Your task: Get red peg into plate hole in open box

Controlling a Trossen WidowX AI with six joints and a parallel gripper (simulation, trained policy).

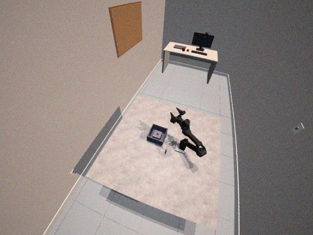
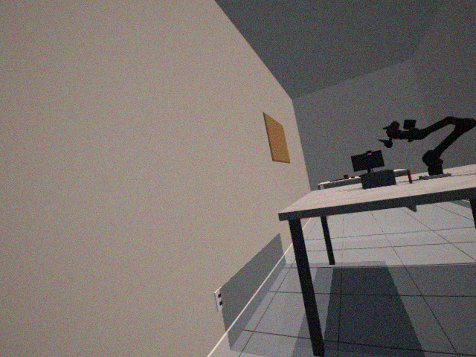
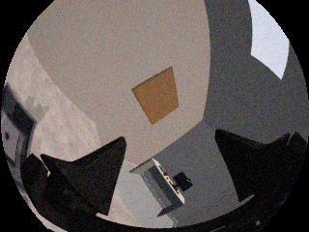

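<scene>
Now: the red peg 32 cm below my gripper tip, 30 cm to the left of it and 12 cm behind it. Also, from my gripper tip: light plate 32 cm below, 17 cm to the left, 7 cm ahead; dark box 34 cm below, 17 cm to the left, 7 cm ahead.
</scene>
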